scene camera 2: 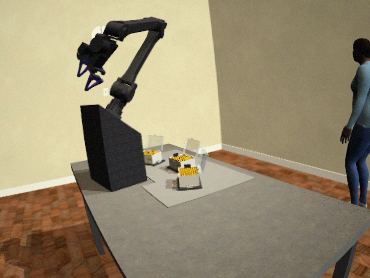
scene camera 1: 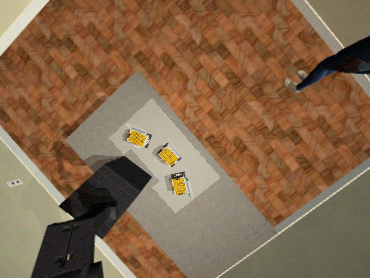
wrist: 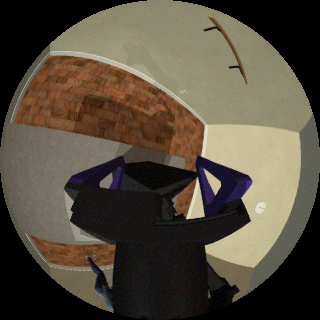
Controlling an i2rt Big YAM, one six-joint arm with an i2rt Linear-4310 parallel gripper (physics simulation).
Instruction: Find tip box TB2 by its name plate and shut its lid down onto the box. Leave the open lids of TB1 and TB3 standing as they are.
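Frame: origin at the arm's base, x right, y ahead, z up, level; millimetres.
Where they show: gripper, between the fingertips: (scene camera 2: 81, 83) (wrist: 159, 159); arm's base, origin of its link: (scene camera 2: 110, 117).
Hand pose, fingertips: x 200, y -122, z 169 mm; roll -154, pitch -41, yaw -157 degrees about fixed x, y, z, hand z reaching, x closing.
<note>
Each offset is from my fingertips to the centre of the thing. "*": to the spot under its first point. Level surfaces: height alone.
Three white tip boxes with yellow tips stand on the pale mat {dz -495 mm} (scene camera 1: 200, 172) (scene camera 2: 220, 184), all with clear lids standing open. One box {dy +336, dx -458, dz -462 mm} (scene camera 1: 136, 138) (scene camera 2: 152, 157) is at the far end of the row in scene view 2. The middle box {dy +457, dx -235, dz -462 mm} (scene camera 1: 169, 156) (scene camera 2: 181, 163) has its upright lid {* dy +541, dx -253, dz -389 mm} (scene camera 2: 192, 146) behind it. The nearest box {dy +407, dx -21, dz -462 mm} (scene camera 1: 179, 186) (scene camera 2: 189, 179) has its lid {dy +481, dx +4, dz -390 mm} (scene camera 1: 189, 188) (scene camera 2: 202, 161) at its side. The name plates are too small to read, so I cannot tell which is TB2. My gripper (scene camera 2: 82, 82) (wrist: 159, 159) is open and empty, high above and away from the boxes, beyond the black pedestal.
The black pedestal (scene camera 1: 110, 182) (scene camera 2: 112, 150) stands on the grey table {dz -498 mm} (scene camera 1: 220, 220) (scene camera 2: 250, 225) (wrist: 40, 175), close beside the mat. A person (scene camera 1: 332, 69) (scene camera 2: 361, 100) stands on the floor away from the table. A wooden rail (wrist: 232, 47) is on a wall.
</note>
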